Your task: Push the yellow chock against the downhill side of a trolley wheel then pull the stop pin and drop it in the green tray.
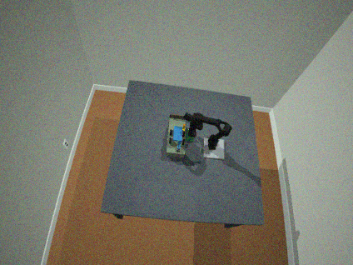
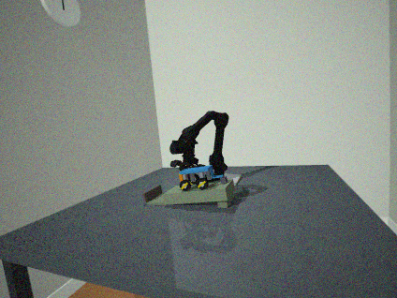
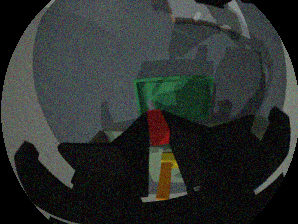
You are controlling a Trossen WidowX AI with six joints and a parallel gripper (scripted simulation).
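The green tray lies 6 cm below my gripper tip and 3 cm to the left of it. Round my gripper tip: yellow chock: 8 cm ahead, 2 cm to the left, 2 cm above; olive ramp: 14 cm ahead, 10 cm to the left, 1 cm below; red-headed stop pin: right at my gripper tip.
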